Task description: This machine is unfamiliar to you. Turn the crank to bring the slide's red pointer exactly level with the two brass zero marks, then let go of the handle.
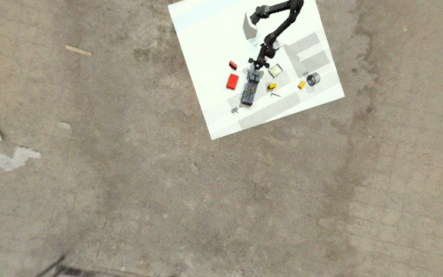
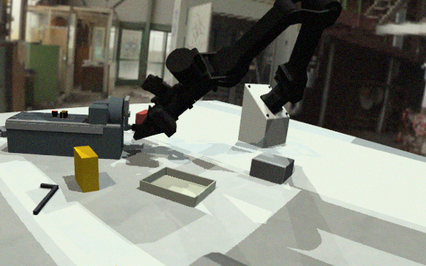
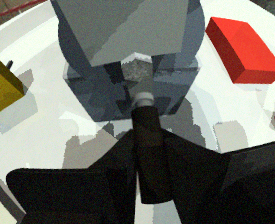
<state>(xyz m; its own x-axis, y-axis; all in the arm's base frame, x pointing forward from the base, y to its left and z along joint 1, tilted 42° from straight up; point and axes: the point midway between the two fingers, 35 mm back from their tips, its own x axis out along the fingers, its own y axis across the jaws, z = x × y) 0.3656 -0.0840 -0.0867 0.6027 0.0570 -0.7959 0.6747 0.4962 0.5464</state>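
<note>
Now: gripper tip 10 mm past the dark crank handle, 10 mm to the right of it and 20 mm below it. Also, from my gripper tip: red pointer: 140 mm ahead, 120 mm to the right, 50 mm above; then shallow grey tray: 60 mm ahead, 190 mm to the left, 30 mm below; then yellow block: 180 mm ahead, 90 mm to the left, 10 mm below.
</note>
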